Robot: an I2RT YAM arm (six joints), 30 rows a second.
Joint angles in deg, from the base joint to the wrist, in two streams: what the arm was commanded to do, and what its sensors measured. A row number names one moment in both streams.
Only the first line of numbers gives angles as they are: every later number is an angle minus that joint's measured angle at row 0.
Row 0, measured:
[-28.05 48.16 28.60 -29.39 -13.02 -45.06]
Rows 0 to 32, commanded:
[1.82 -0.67 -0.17 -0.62 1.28 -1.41]
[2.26 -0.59 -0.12 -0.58 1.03 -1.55]
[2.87 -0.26 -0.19 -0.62 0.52 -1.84]
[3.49 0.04 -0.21 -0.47 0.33 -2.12]
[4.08 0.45 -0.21 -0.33 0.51 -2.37]
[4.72 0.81 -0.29 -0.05 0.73 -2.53]
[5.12 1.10 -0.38 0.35 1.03 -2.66]
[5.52 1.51 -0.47 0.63 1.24 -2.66]
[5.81 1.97 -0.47 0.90 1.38 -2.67]
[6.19 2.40 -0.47 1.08 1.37 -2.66]
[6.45 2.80 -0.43 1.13 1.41 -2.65]
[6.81 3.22 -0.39 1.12 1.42 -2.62]
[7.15 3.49 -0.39 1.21 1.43 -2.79]
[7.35 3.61 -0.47 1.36 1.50 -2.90]
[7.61 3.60 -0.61 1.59 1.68 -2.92]
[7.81 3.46 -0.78 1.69 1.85 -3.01]
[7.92 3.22 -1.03 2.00 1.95 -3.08]
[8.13 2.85 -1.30 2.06 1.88 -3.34]
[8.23 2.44 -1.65 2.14 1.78 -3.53]
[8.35 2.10 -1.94 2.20 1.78 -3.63]
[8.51 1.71 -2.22 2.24 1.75 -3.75]
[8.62 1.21 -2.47 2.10 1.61 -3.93]
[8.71 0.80 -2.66 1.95 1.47 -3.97]
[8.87 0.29 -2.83 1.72 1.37 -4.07]
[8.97 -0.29 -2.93 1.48 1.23 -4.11]
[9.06 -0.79 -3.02 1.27 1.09 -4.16]
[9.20 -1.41 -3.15 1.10 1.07 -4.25]
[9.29 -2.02 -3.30 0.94 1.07 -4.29]
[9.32 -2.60 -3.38 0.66 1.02 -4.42]
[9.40 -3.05 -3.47 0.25 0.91 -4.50]
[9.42 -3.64 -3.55 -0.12 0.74 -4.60]
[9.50 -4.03 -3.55 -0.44 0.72 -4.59]
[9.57 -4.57 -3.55 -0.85 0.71 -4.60]
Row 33, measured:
[9.13 -3.12 -2.95 1.23 2.06 -3.60]
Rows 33 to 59, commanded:
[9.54 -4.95 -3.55 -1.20 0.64 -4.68]
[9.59 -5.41 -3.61 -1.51 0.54 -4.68]
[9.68 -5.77 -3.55 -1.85 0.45 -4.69]
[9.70 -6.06 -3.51 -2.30 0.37 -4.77]
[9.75 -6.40 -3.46 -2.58 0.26 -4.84]
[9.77 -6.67 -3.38 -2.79 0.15 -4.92]
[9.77 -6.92 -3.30 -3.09 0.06 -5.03]
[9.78 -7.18 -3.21 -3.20 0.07 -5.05]
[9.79 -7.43 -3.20 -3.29 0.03 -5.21]
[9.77 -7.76 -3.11 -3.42 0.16 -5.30]
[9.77 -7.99 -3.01 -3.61 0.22 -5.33]
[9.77 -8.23 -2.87 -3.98 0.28 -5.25]
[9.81 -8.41 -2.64 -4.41 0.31 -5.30]
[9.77 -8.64 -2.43 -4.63 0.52 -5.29]
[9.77 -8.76 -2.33 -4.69 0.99 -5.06]
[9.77 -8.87 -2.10 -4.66 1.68 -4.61]
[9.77 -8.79 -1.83 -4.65 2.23 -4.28]
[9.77 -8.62 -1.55 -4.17 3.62 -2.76]
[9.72 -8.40 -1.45 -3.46 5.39 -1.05]
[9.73 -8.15 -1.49 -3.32 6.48 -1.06]
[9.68 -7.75 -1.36 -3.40 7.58 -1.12]
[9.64 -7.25 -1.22 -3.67 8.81 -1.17]
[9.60 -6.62 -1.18 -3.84 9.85 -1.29]
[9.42 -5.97 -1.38 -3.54 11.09 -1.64]
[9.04 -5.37 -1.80 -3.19 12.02 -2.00]
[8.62 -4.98 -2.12 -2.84 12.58 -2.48]
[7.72 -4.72 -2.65 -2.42 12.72 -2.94]
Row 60, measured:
[8.72 -5.33 -2.78 -2.88 9.69 -2.49]
